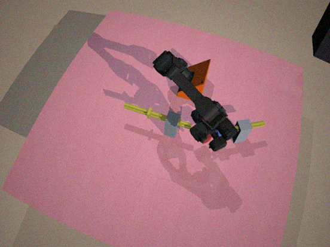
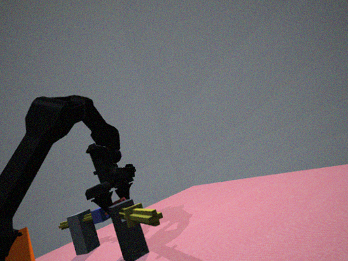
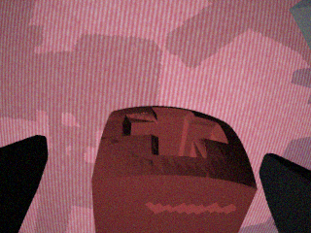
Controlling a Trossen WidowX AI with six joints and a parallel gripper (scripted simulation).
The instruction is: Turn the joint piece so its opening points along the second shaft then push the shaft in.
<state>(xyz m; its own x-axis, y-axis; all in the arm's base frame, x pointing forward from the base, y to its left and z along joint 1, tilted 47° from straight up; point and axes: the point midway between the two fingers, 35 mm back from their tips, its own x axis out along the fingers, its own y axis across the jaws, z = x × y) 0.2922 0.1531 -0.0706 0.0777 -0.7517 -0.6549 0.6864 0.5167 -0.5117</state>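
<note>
The red square joint piece is 10 mm behind my gripper tip and 20 mm above it.
</note>
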